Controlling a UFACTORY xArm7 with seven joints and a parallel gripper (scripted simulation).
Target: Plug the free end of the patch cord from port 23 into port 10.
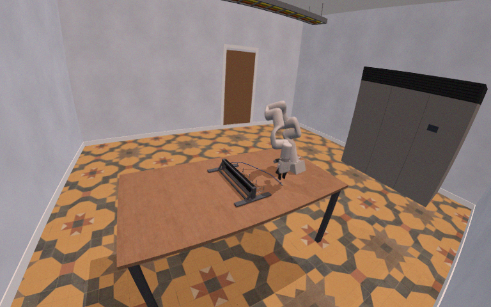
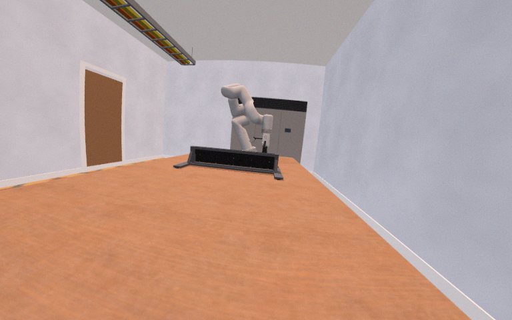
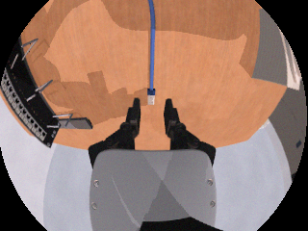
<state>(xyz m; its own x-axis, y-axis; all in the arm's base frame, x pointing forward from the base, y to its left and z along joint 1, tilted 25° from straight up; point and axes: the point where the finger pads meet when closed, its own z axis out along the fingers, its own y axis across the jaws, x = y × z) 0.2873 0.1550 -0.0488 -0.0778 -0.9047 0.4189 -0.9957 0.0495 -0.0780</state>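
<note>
My gripper is now 6 cm above the patch cord plug and 2 cm to the right of it.
</note>
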